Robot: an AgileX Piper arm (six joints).
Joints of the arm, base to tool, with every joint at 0 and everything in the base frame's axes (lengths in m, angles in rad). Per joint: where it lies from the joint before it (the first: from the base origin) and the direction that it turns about. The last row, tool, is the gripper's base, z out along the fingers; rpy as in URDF.
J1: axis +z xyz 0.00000 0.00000 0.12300
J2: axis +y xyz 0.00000 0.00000 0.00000
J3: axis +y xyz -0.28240 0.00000 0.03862
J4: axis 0.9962 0 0.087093 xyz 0.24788 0.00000 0.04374
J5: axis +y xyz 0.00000 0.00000 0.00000
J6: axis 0.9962 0 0.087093 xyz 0.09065 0.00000 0.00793
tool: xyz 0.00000 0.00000 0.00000 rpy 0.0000 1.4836 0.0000
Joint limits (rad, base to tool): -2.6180..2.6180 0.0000..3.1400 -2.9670..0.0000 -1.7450..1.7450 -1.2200..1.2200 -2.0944..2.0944
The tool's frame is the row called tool.
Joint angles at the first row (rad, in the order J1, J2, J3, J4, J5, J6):
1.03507 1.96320 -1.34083 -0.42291 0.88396 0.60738
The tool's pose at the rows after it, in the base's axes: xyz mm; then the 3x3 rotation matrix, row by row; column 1 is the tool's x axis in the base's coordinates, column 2 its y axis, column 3 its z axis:
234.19, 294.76, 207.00; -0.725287, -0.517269, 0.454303; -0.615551, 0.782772, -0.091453; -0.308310, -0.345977, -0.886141
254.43, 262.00, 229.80; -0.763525, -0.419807, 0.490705; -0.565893, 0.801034, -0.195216; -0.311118, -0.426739, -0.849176
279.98, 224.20, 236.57; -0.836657, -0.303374, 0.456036; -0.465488, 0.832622, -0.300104; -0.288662, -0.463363, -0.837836
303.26, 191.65, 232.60; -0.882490, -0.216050, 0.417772; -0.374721, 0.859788, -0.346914; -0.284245, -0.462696, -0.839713
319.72, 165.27, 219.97; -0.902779, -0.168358, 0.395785; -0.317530, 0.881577, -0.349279; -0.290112, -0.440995, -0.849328
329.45, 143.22, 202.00; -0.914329, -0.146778, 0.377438; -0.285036, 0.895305, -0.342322; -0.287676, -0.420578, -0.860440
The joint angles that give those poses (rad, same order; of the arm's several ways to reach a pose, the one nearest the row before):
1.00411 1.88805 -1.34082 -0.54082 0.99700 0.63258
0.92740 1.83324 -1.34084 -0.61216 1.09082 0.63443
0.81197 1.81676 -1.34084 -0.62880 1.15229 0.63442
0.69957 1.82106 -1.33122 -0.62880 1.13998 0.63443
0.60707 1.83061 -1.29564 -0.62462 1.06884 0.63445
0.53368 1.84482 -1.24372 -0.62462 0.98326 0.63442

